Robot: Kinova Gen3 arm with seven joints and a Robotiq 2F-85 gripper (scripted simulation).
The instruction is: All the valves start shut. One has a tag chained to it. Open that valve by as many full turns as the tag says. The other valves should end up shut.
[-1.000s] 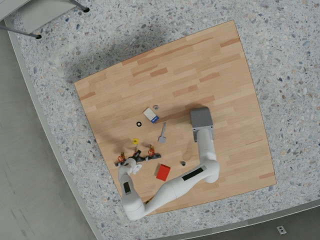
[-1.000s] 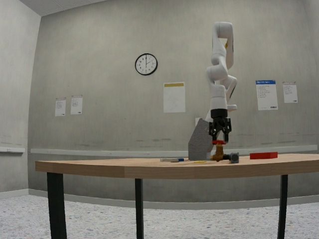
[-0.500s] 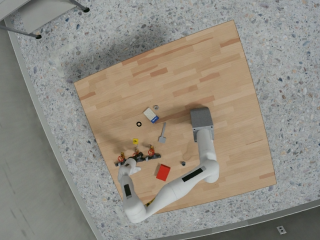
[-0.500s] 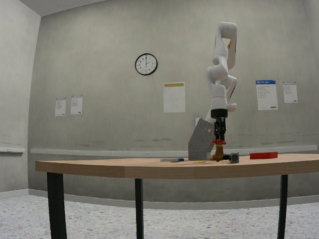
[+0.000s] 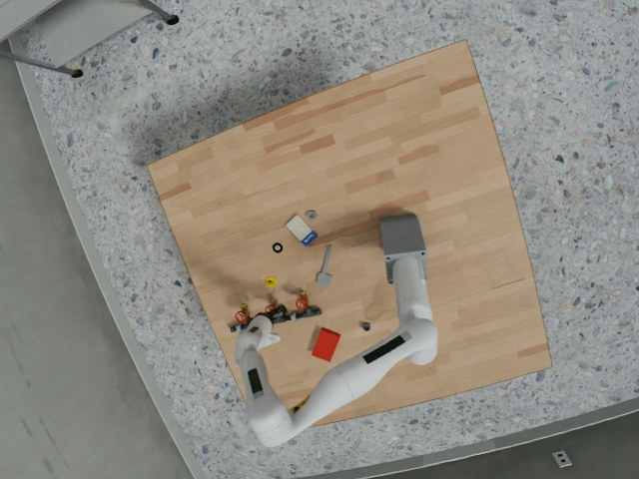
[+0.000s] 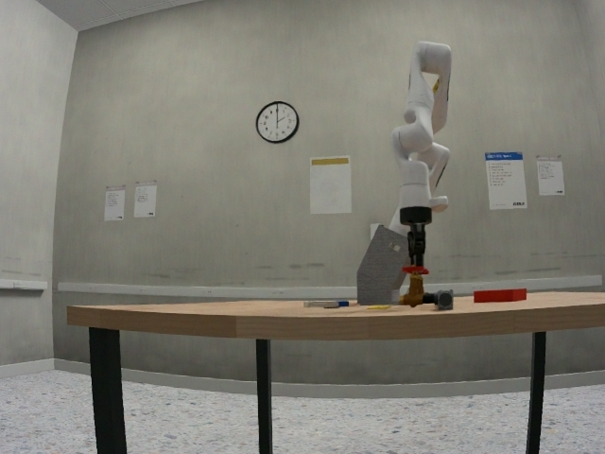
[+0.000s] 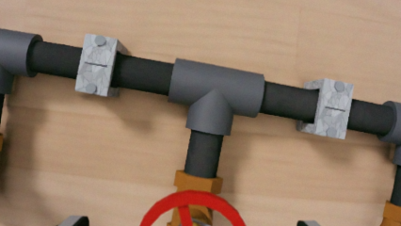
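The yellow tag lies 9 cm to the right of my hand, 8 cm below it and 1 cm behind it. From my hand the other things lie so: red block: 20 cm to the left, 16 cm behind, 7 cm below; grey scraper: 23 cm behind, 10 cm to the right, 8 cm below; blue box: 27 cm to the right, 17 cm behind, 7 cm below.
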